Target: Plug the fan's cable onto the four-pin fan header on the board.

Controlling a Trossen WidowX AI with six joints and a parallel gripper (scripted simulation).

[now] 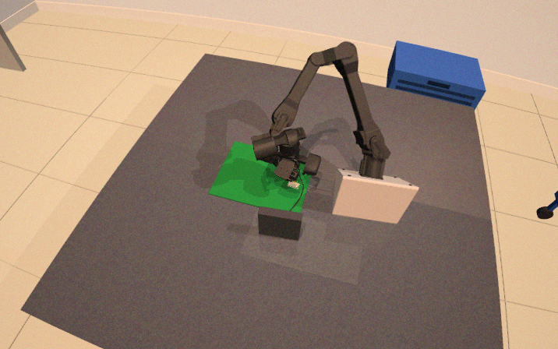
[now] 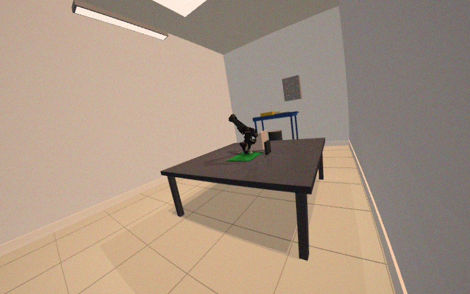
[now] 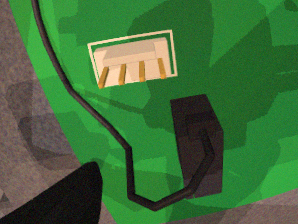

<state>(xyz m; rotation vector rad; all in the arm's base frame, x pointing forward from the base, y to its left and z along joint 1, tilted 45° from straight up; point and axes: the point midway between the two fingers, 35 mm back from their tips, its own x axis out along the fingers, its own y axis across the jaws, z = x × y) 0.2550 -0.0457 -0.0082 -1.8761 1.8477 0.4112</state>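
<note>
Right now the black plug is 1 cm to the right of my gripper tip and 2 cm below it. From my gripper tip the other things lie so: green board 8 cm ahead, 2 cm to the left, 5 cm below; then dark grey fan block 2 cm behind, 21 cm to the left, 2 cm above.
</note>
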